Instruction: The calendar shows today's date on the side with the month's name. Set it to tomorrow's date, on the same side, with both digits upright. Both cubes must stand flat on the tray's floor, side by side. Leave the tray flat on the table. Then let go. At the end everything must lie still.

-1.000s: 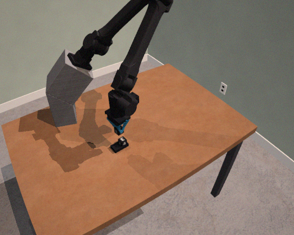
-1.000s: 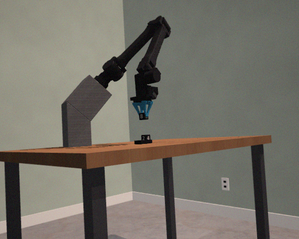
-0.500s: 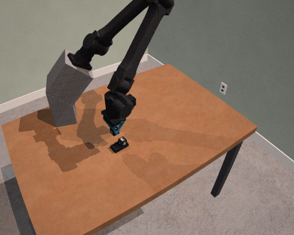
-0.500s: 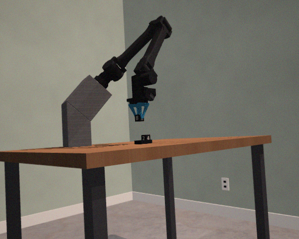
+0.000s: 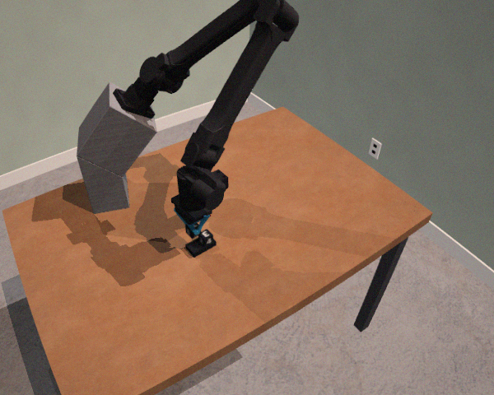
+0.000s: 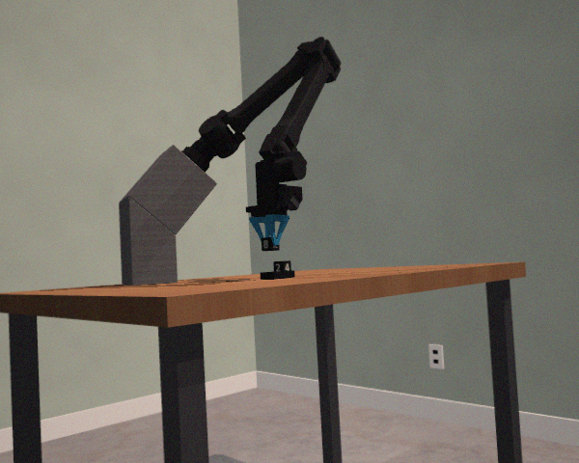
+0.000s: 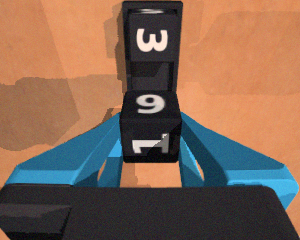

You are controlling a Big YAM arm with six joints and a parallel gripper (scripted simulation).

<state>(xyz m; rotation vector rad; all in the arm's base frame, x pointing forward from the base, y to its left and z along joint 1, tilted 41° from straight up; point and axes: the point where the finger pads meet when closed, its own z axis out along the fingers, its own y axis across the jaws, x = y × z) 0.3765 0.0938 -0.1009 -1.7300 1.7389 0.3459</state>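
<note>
Right now my hand is 20 mm to the right of the black tray and 80 mm above it.
</note>
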